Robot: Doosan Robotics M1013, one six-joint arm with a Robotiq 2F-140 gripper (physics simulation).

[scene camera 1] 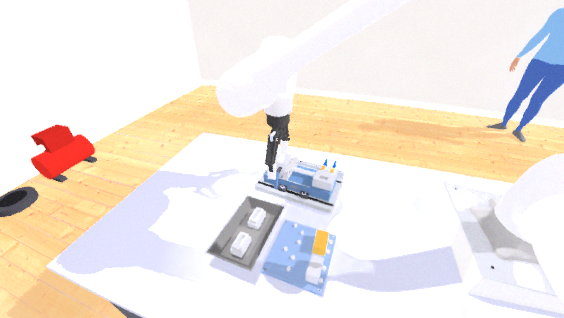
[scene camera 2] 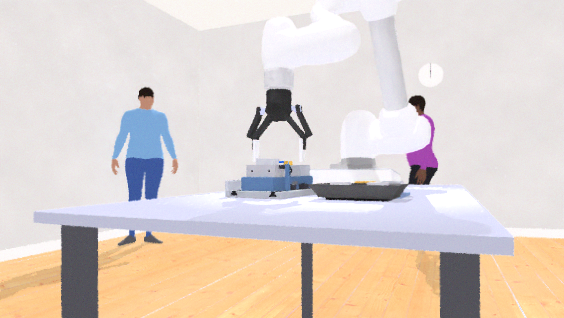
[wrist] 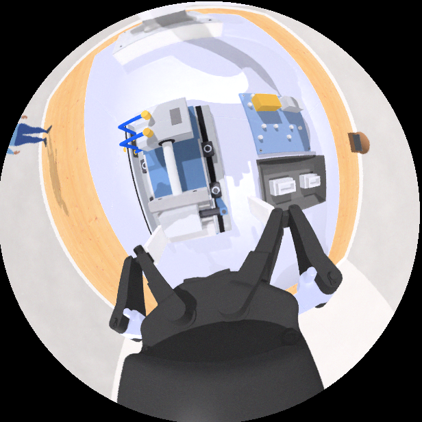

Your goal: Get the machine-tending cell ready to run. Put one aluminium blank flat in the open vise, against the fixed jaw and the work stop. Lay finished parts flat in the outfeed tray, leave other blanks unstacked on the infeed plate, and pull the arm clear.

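Places are measured from the arm's base along level axes (x ahead, y left, z up), in metres.
Pixels of known places: gripper, fingertip midpoint: (scene camera 1: pixel 278 165) (scene camera 2: pixel 278 161); arm's base, origin of the base link: (scene camera 1: pixel 510 236) (scene camera 2: pixel 358 171).
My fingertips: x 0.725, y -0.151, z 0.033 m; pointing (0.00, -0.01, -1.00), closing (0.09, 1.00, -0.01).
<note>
For each thing: its middle in the pictures, then the offset to it from my fingertips. "spot": a spot on its surface instead.
- blue vise, body centre: (scene camera 2: pixel 278 179) (scene camera 1: pixel 300 175) dx -0.081, dy -0.028, dz -0.056 m
- pale blank, body centre: (scene camera 2: pixel 267 164) (scene camera 1: pixel 283 161) dx -0.011, dy -0.038, dz -0.007 m
- work stop, surface spot: (scene camera 2: pixel 287 176) spot: dx +0.010, dy +0.030, dz -0.044 m
- dark outfeed tray, surface spot: (scene camera 1: pixel 250 231) spot: dx +0.039, dy +0.231, dz -0.093 m
- grey-white blank, body centre: (scene camera 1: pixel 314 268) dx -0.169, dy +0.320, dz -0.079 m
- blue infeed plate, body centre: (scene camera 1: pixel 301 252) dx -0.126, dy +0.267, dz -0.101 m
- orange block, body centre: (scene camera 1: pixel 320 242) dx -0.179, dy +0.235, dz -0.080 m
My gripper (scene camera 1: pixel 278 162) (scene camera 2: pixel 279 152) (wrist: pixel 205 218) is open and empty, its fingers wide apart above the end of the blue vise (scene camera 1: pixel 301 177) (scene camera 2: pixel 265 183) (wrist: pixel 192 167). A pale blank (scene camera 2: pixel 267 161) (wrist: pixel 180 222) sits at the vise's jaw end, beside the jaw plate (wrist: pixel 180 199) and near the work stop (scene camera 2: pixel 287 176) (wrist: pixel 223 206); its exact contact is unclear. Two white finished parts, one (scene camera 1: pixel 257 218) (wrist: pixel 310 181) and another (scene camera 1: pixel 241 244) (wrist: pixel 283 186), lie apart in the dark outfeed tray (scene camera 1: pixel 250 231) (wrist: pixel 290 162). A grey-white blank (scene camera 1: pixel 313 272) (wrist: pixel 291 104) rests on the blue infeed plate (scene camera 1: pixel 302 272) (wrist: pixel 275 142).
An orange block (scene camera 1: pixel 321 242) (wrist: pixel 266 102) stands on the infeed plate beside the grey-white blank. Blue hoses (wrist: pixel 131 145) rise at the vise's far end. The arm's base (scene camera 1: pixel 525 205) is at the right in scene camera 1. Two people, in blue (scene camera 2: pixel 145 150) and purple (scene camera 2: pixel 425 140), stand beyond the table.
</note>
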